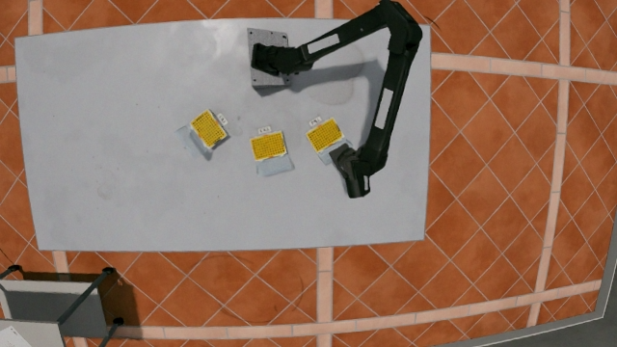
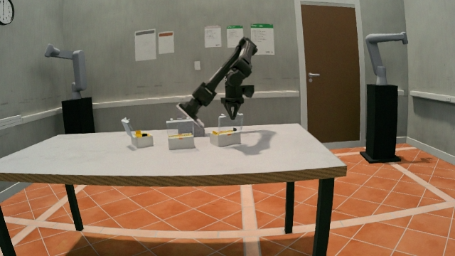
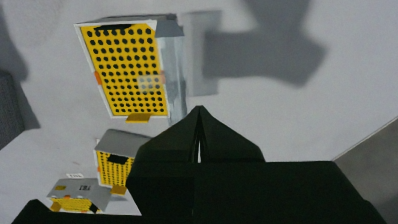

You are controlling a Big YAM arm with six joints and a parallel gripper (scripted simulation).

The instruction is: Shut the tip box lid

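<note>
My gripper is now 70 mm above the tip box TB4, 60 mm past it and 40 mm to the left of it. From my hand the other things lie so: label TB4: 130 mm below, 110 mm behind, 80 mm to the right; yellow rack: 250 mm to the right, 80 mm below, 10 mm behind.
</note>
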